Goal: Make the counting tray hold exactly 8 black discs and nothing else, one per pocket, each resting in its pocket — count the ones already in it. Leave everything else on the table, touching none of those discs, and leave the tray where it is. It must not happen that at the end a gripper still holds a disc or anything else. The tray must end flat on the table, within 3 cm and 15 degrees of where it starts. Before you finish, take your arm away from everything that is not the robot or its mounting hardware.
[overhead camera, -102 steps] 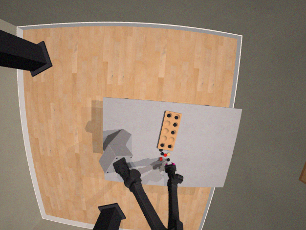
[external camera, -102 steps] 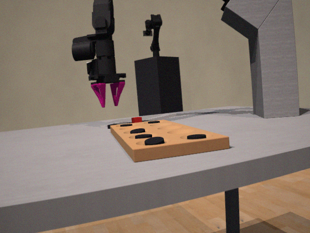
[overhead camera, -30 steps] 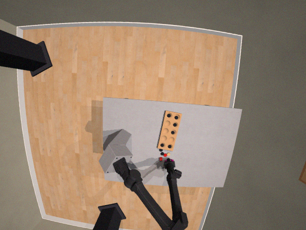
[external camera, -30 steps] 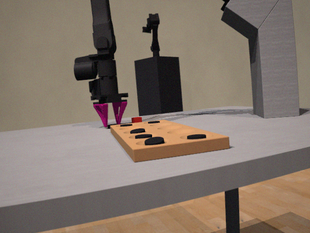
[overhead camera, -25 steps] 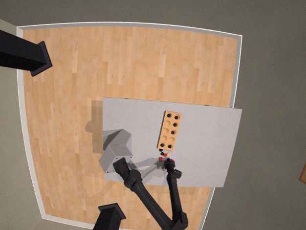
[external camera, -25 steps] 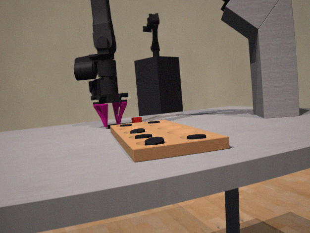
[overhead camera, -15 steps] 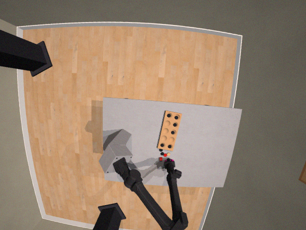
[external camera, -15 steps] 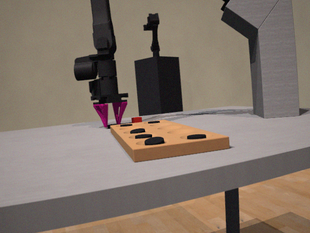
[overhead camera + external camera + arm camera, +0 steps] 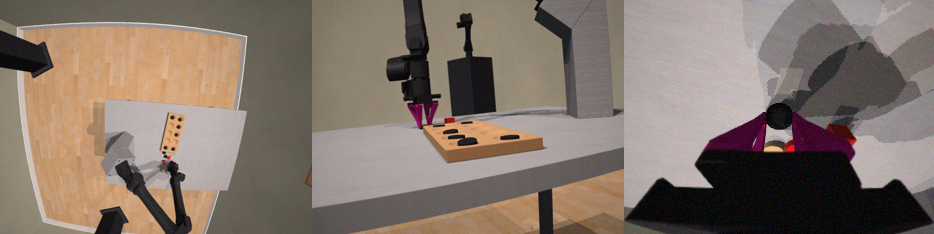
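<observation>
Now: hand 2 cm past the red disc, 6 cm to the right of it and 1 cm above it. Round my hand: tan disc (2 cm ahead, 6 cm to the left, 1 cm below); then wooden counting tray (10 cm ahead, 29 cm to the left); then red cube (7 cm behind, 4 cm to the left).
</observation>
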